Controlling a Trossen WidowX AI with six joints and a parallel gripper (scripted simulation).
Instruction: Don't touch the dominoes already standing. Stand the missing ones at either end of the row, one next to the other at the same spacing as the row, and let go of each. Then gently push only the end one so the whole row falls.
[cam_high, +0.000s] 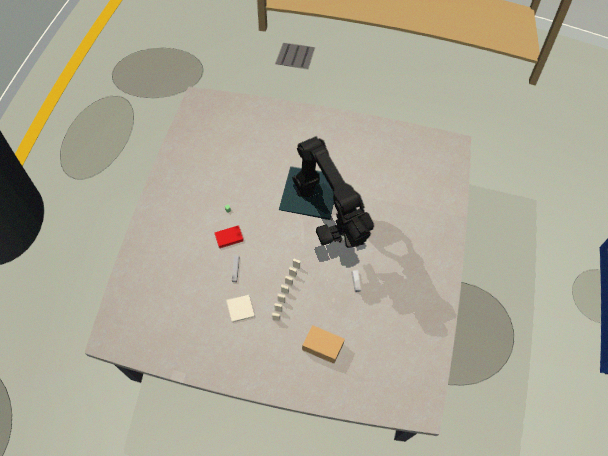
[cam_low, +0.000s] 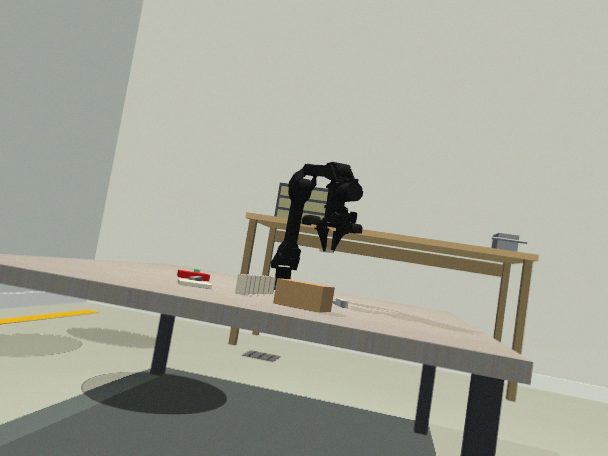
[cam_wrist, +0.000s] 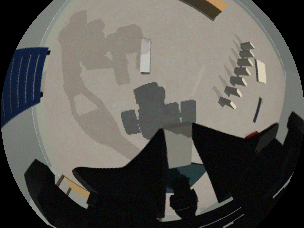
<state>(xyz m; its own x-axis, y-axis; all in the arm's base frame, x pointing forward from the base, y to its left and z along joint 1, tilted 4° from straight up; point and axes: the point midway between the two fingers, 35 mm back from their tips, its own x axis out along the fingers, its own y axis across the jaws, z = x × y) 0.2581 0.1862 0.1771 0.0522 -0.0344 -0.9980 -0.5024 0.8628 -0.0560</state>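
My gripper tip is 80 mm short of the white bar, 70 mm to the right of it and 140 mm above it. Round my gripper tip: red block: 10 mm behind, 420 mm to the right, 140 mm below; tan box: 340 mm ahead, 120 mm below; cream flat tile: 260 mm ahead, 310 mm to the right, 150 mm below.
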